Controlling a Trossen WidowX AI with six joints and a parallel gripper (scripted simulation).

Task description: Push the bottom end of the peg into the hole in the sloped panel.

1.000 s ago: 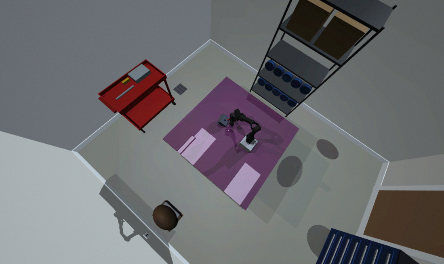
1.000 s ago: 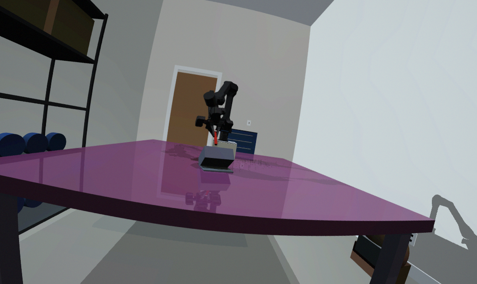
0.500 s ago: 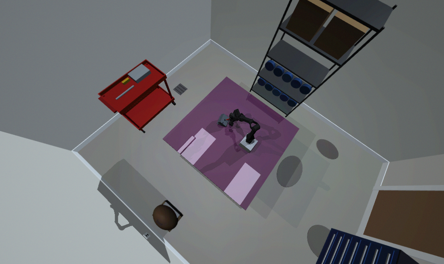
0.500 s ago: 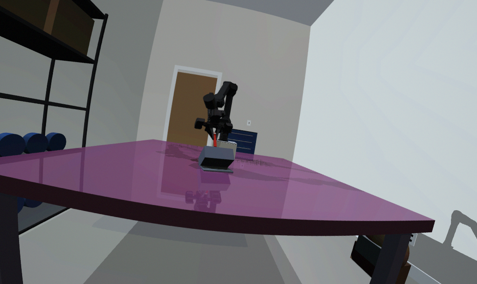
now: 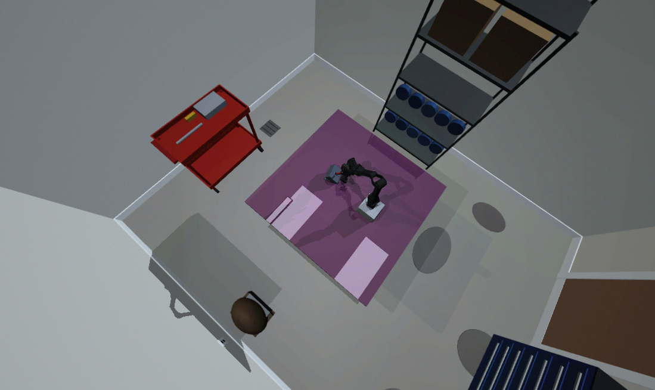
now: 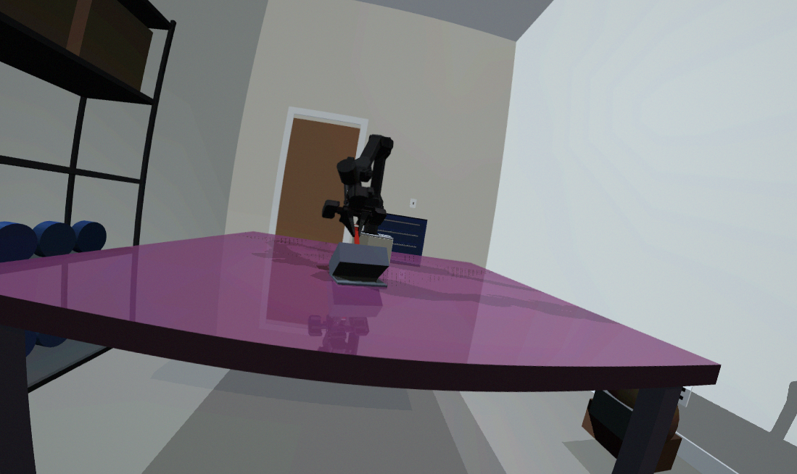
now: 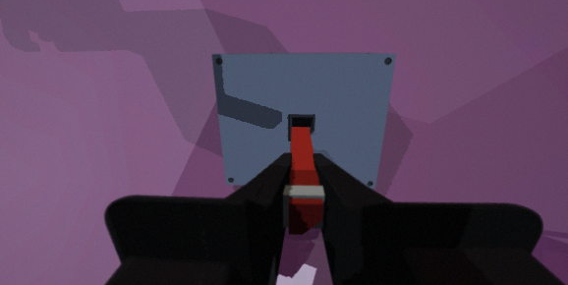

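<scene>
Right now my gripper tip is 70 mm above the grey sloped panel, 50 mm short of it and 10 mm to the right of it. The rest, counted from my gripper tip: red peg: 10 mm behind, 10 mm above.
</scene>
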